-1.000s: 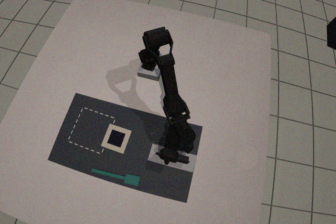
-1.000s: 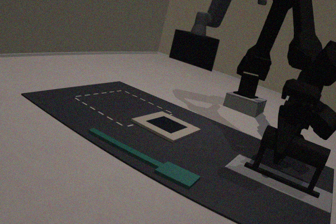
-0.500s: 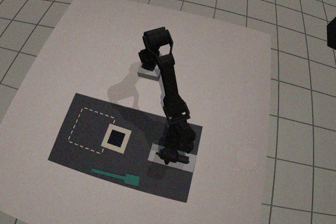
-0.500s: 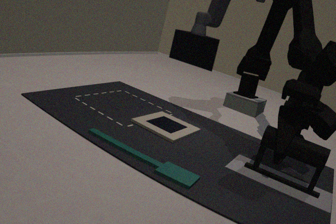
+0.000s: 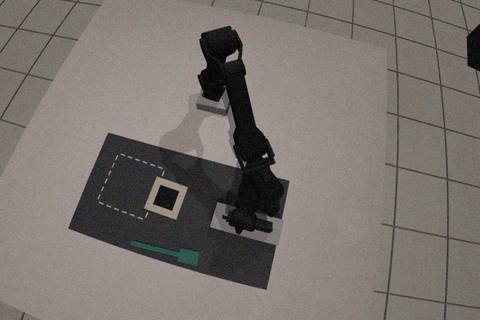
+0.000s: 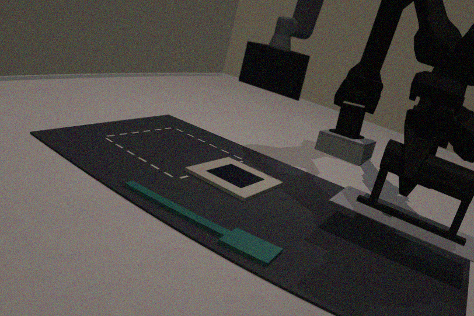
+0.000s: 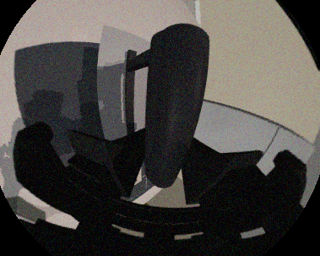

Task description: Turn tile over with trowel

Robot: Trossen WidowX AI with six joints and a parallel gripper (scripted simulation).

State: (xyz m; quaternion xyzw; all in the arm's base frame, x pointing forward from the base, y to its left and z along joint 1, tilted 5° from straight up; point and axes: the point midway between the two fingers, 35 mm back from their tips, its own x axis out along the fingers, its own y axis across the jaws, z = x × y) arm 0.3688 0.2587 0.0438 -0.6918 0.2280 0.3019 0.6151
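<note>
Right now my gripper tip is 20 cm to the left of the dark mat and 12 cm above it. Also, from my gripper tip: teal flat tool: 15 cm to the right, 14 cm ahead, 9 cm below; tile: 24 cm to the right, 9 cm below.
</note>
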